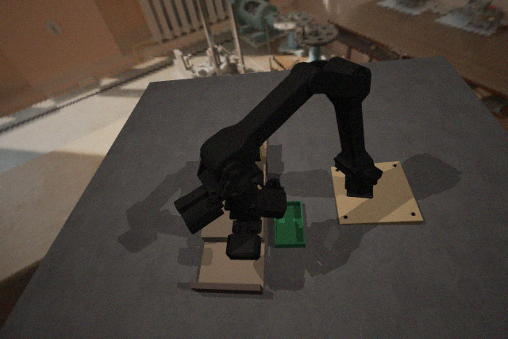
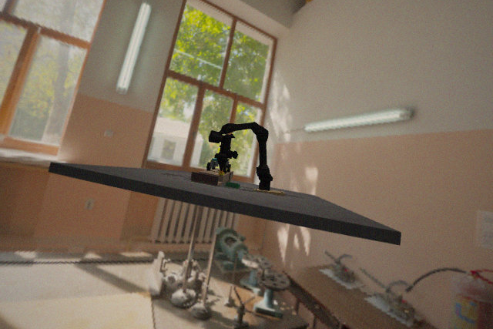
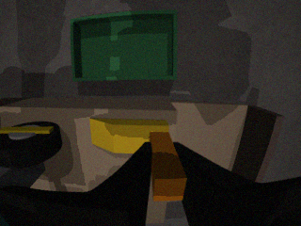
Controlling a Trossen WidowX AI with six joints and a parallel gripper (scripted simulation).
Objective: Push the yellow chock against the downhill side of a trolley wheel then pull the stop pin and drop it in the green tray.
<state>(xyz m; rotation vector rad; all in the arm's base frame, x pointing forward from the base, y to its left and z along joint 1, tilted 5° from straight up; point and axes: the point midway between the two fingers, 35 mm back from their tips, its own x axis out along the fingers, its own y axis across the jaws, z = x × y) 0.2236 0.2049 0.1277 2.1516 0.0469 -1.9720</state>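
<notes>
Now: gripper tip 260 mm to the left of the red-headed stop pin, 90 mm short of it and 50 mm below it. From my gripper tip the other things lie so: lower ramp piece 90 mm below, 70 mm to the left, 40 mm ahead; green tray 90 mm below, 70 mm behind, 60 mm to the right; yellow chock 20 mm to the right, 10 mm below.
</notes>
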